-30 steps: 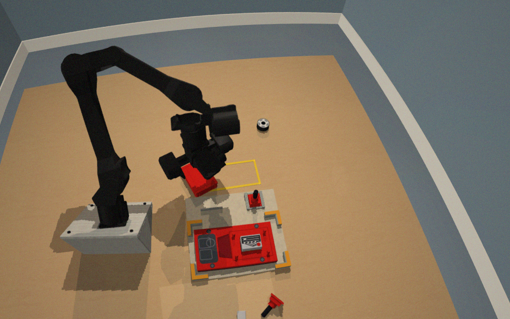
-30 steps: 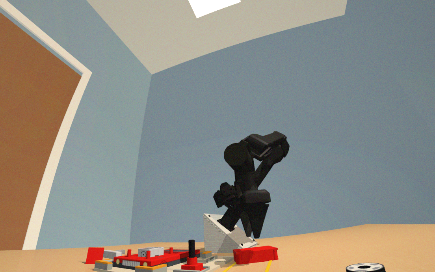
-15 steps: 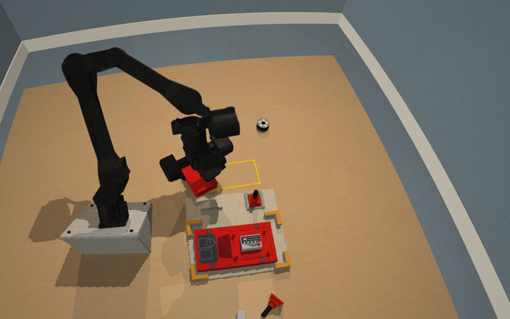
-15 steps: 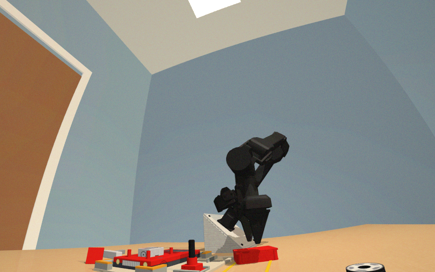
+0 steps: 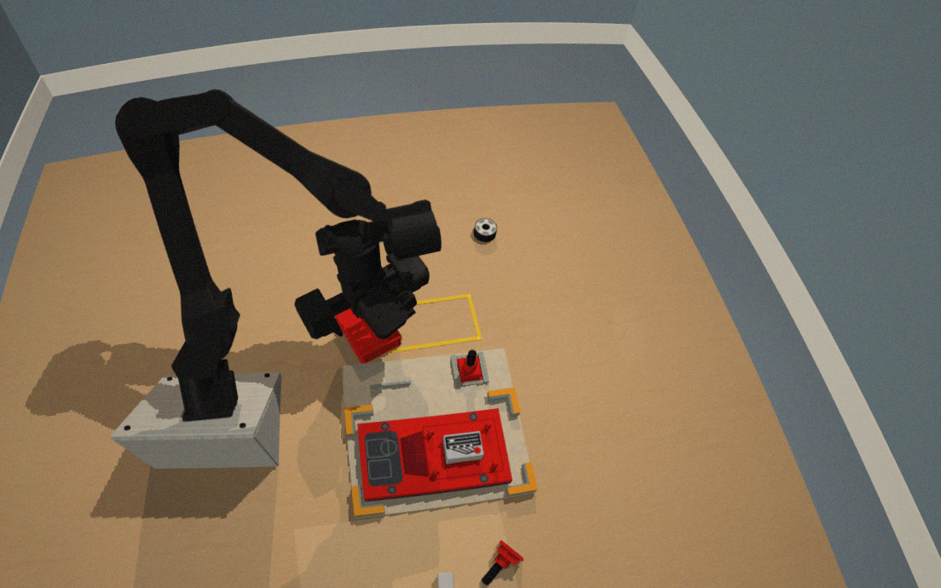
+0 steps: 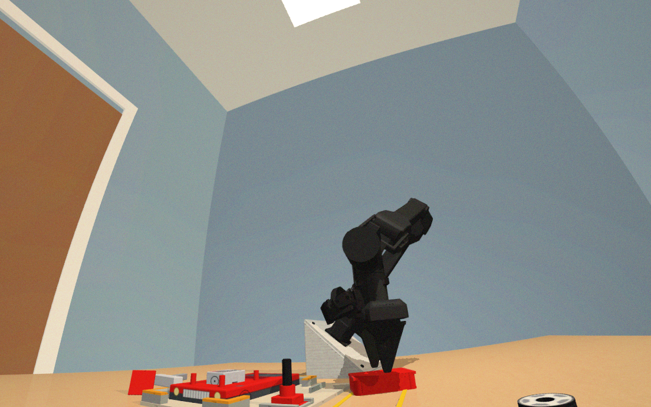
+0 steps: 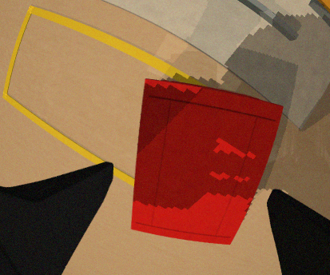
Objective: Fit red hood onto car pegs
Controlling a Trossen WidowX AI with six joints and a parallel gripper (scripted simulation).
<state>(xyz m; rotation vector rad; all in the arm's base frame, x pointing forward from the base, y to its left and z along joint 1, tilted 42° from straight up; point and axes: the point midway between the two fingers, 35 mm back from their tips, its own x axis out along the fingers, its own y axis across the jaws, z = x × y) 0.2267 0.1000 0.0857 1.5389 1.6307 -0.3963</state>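
Right now my gripper tip is 1 cm above the red hood. Also, from my gripper tip: grey holder: 14 cm ahead, 10 cm to the right, 1 cm above; then black wheel: 23 cm ahead, 16 cm to the left, 2 cm below; then grey engine block: 22 cm to the right, 10 cm ahead.
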